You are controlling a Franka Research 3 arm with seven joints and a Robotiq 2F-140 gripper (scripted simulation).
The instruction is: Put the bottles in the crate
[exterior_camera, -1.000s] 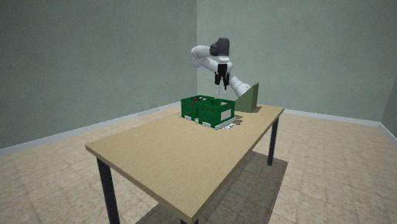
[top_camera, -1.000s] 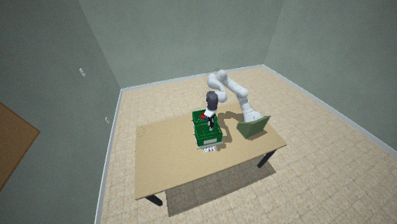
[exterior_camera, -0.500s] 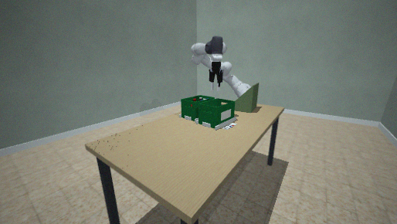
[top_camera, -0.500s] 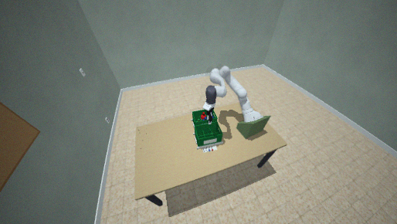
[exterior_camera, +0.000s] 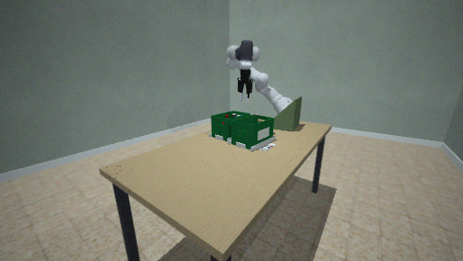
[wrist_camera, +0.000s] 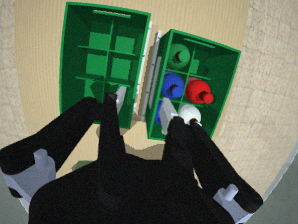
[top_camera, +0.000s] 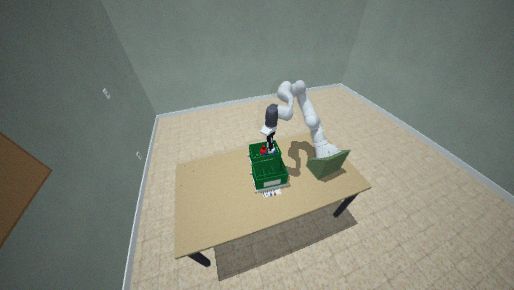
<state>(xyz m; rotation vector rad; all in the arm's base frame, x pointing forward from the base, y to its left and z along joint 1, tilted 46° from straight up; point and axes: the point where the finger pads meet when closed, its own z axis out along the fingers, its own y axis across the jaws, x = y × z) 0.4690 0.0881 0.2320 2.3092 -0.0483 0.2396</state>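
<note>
Right now the white-capped bottle is 90 mm behind my hand, 170 mm to the right of it and 230 mm below it. Also, from my hand: blue-capped bottle 90 mm behind, 80 mm to the right, 230 mm below; red-labelled bottle 10 mm behind, 180 mm to the right, 230 mm below; green-capped bottle 80 mm ahead, 90 mm to the right, 230 mm below.
</note>
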